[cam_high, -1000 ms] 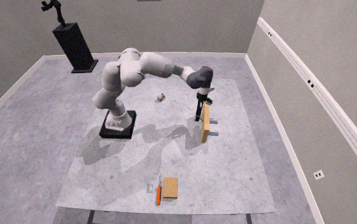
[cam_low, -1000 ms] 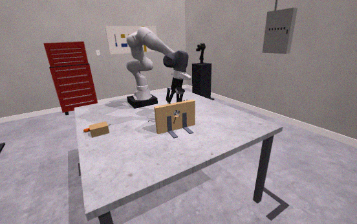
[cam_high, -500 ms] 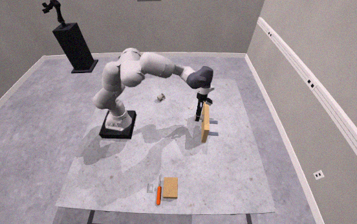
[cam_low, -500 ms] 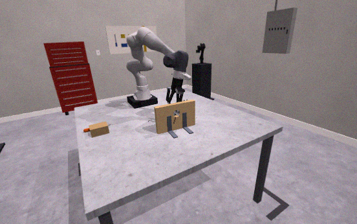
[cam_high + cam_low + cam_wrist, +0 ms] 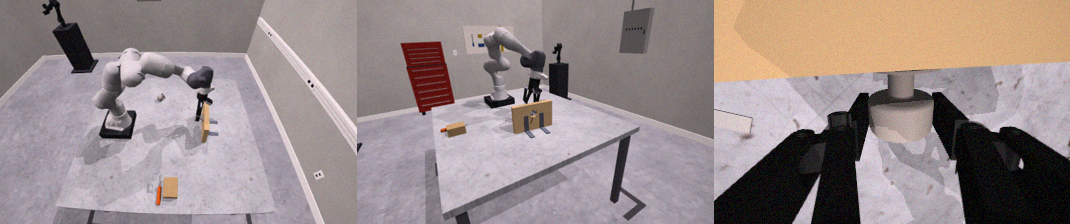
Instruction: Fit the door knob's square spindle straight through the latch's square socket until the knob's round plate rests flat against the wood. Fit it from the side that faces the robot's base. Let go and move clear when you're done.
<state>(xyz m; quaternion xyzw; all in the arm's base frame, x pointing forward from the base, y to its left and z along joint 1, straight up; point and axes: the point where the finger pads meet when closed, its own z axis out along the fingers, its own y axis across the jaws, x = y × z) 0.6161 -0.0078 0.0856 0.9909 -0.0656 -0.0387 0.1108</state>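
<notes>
Now: the latch socket 60 mm ahead of my hand, 20 mm below it and 10 mm to the right of it. Round my hand: wooden block: 500 mm to the right, 210 mm behind, 120 mm below; then upright wooden panel: 60 mm ahead, 40 mm below, 10 mm to the right; then pale chip: 210 mm to the left, 150 mm below, 20 mm behind.
</notes>
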